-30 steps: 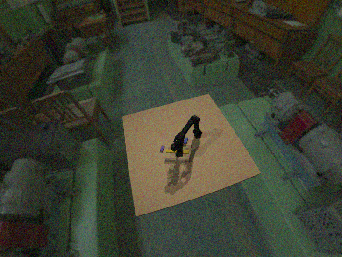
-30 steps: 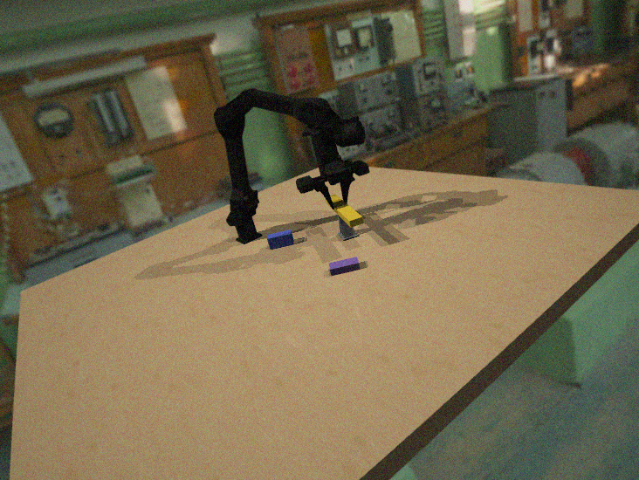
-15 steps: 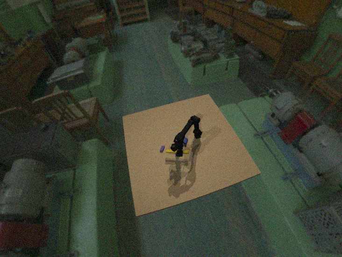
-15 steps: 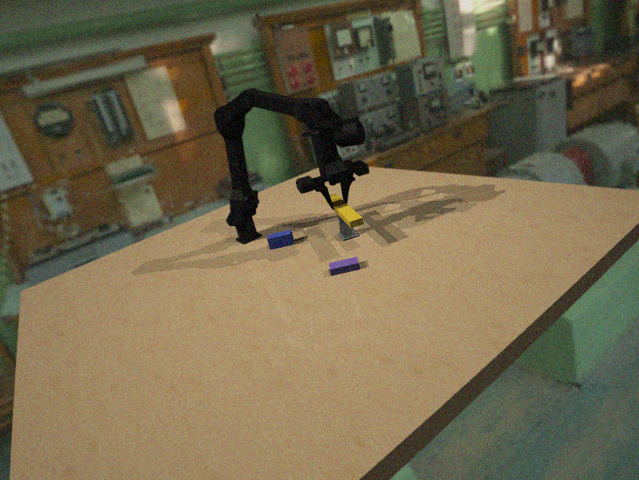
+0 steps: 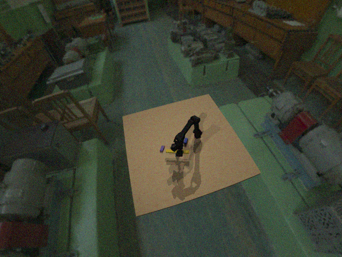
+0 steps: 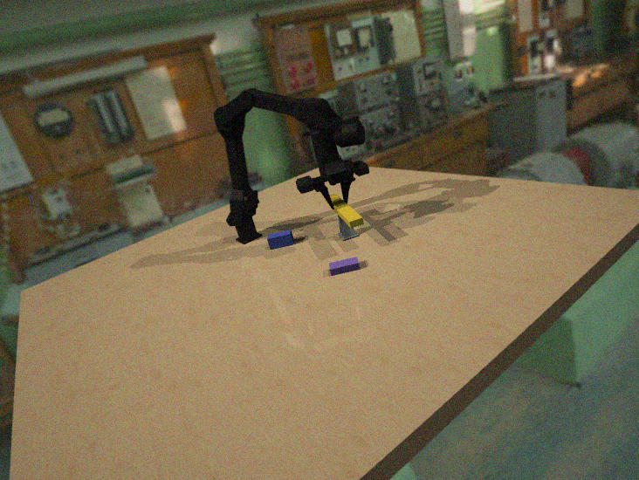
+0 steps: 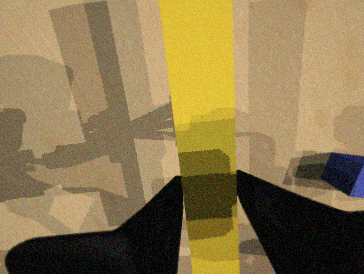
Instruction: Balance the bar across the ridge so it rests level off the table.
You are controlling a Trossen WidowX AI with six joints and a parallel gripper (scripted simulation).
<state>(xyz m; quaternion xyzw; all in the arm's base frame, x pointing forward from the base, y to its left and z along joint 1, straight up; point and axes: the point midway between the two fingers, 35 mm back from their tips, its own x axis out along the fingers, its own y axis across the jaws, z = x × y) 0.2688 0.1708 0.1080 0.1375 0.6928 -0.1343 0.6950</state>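
Right now the yellow bar is 3 cm ahead of my gripper tip and 1 cm to the right of it. Also, from my gripper tip: blue block 11 cm behind, 14 cm to the right, 6 cm below; purple block 17 cm ahead, 14 cm to the right, 7 cm below.
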